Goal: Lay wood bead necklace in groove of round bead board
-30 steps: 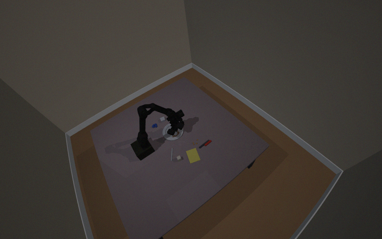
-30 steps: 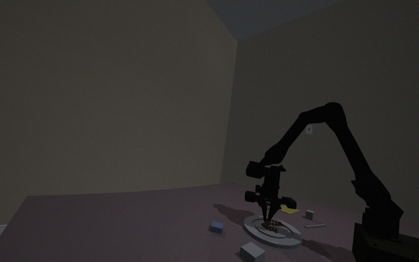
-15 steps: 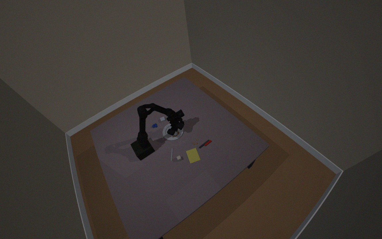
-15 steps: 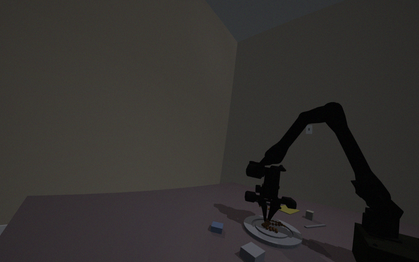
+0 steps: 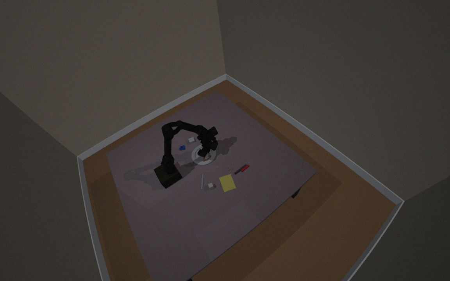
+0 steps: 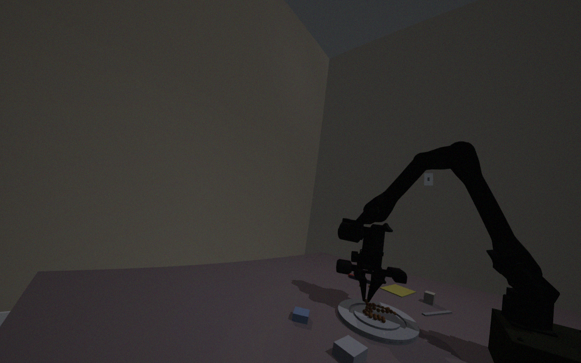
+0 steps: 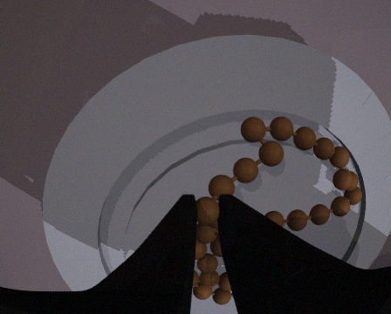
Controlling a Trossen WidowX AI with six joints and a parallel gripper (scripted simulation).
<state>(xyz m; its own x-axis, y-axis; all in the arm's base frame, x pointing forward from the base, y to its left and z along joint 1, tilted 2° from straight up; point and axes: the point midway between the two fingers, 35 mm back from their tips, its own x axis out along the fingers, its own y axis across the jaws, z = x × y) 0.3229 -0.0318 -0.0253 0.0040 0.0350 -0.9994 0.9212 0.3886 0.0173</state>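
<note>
Now: gripper tip 40 mm past the round bead board, 30 mm to the right of it and 20 mm above it. Round my gripper tip: grey block: 210 mm to the left, 30 mm behind, 20 mm below; blue block: 170 mm to the left, 110 mm ahead, 20 mm below; thin stick: 190 mm behind, 150 mm to the right, 30 mm below.
</note>
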